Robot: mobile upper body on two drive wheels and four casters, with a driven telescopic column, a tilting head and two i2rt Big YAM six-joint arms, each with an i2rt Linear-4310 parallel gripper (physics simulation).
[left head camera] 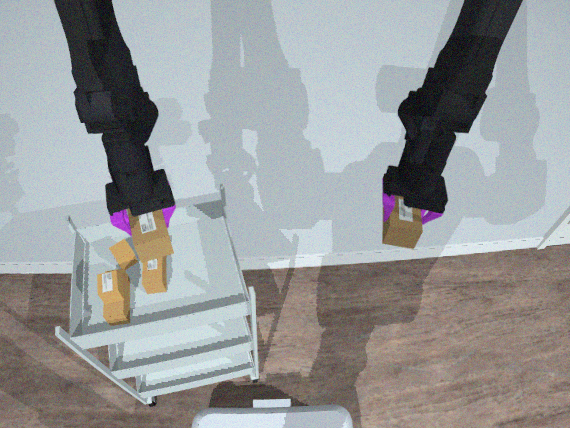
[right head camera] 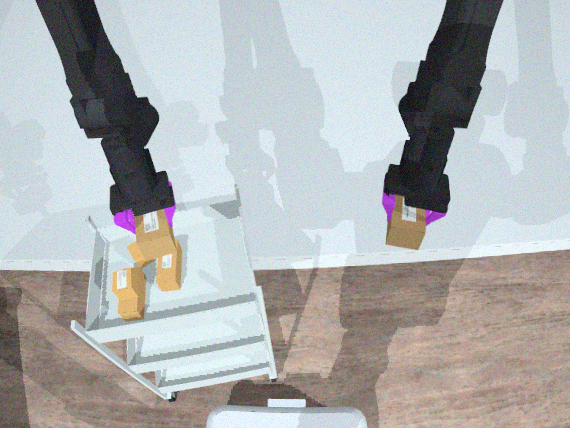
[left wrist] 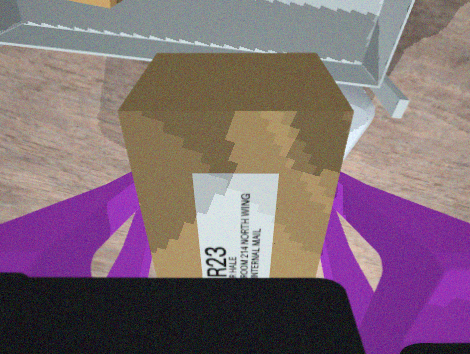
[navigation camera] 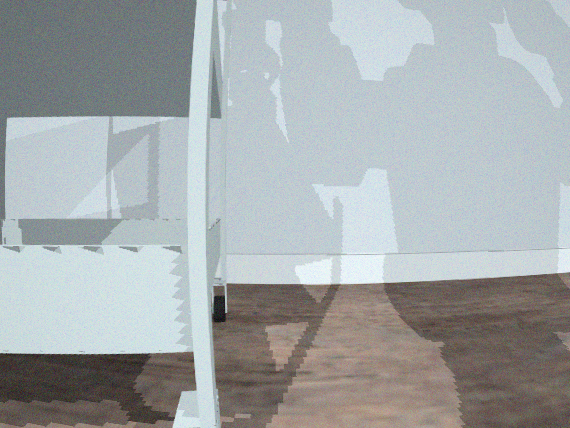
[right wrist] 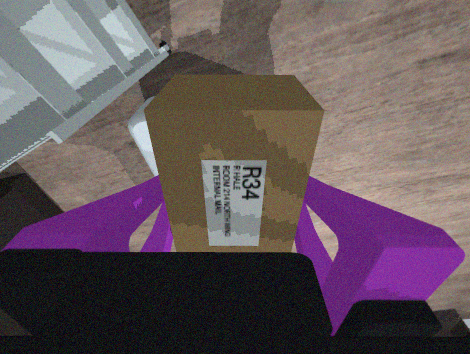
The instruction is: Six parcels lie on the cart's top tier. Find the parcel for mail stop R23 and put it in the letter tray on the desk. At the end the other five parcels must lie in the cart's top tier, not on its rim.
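Frame: origin at the left arm's base, x ahead, y left, z up, level; centimetres.
Where they show: left gripper, fingertip midpoint: [left head camera: 150, 230] [right head camera: 155, 229] [left wrist: 236, 175]; right gripper, fingertip midpoint: [left head camera: 400, 222] [right head camera: 405, 222] [right wrist: 234, 177].
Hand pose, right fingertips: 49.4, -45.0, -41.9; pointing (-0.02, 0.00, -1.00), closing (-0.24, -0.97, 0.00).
Note:
After its pixels a point has its place, as x, y, z.
My left gripper [left head camera: 145, 220] @(48.3, 0.2, -42.5) [right head camera: 149, 220] @(48.3, 0.2, -42.5) [left wrist: 236, 175] @(48.3, 0.2, -42.5) is shut on the R23 parcel [left head camera: 152, 242] @(43.8, -1.6, -40.1) [right head camera: 156, 245] @(43.8, -1.6, -41.3) [left wrist: 235, 150] @(51.1, 1.3, -39.7), a brown box whose white label reads R23. It holds it above the back left part of the cart's top tier [left head camera: 200, 315] @(44.4, -5.5, -69.0) [right head camera: 200, 313] @(43.9, -3.5, -68.1). My right gripper [left head camera: 404, 212] @(49.4, -45.0, -41.9) [right head camera: 409, 212] @(49.4, -45.0, -41.9) [right wrist: 234, 177] @(49.4, -45.0, -41.9) is shut on the R34 parcel [left head camera: 402, 235] @(45.5, -43.9, -40.8) [right head camera: 406, 235] @(45.4, -44.1, -40.5) [right wrist: 230, 135] @(53.4, -45.9, -39.0), right of the cart. On the tier lie a small parcel [left head camera: 122, 254] @(60.9, 17.0, -68.9), a labelled parcel [left head camera: 154, 275] @(55.0, 7.1, -69.3) [right head camera: 169, 272] @(55.4, 6.9, -69.3) and two touching parcels [left head camera: 112, 285] @(49.0, 15.3, -64.3) [left head camera: 116, 311] @(44.7, 15.1, -69.2). The desk and letter tray do not show.
The cart's lower tiers [left head camera: 185, 370] @(47.9, 9.4, -127.5) show below the top one. A cart post [navigation camera: 200, 200] @(46.7, -17.9, -118.0) stands close in the navigation view. A pale wall [left head camera: 340, 125] @(104.5, -45.2, -59.4) [navigation camera: 450, 150] @(105.8, -70.8, -100.7) runs behind the cart. A white rounded body [left head camera: 272, 417] @(28.5, -22.4, -114.7) [right head camera: 287, 417] @(28.4, -22.9, -114.8) is at the bottom of both head views.

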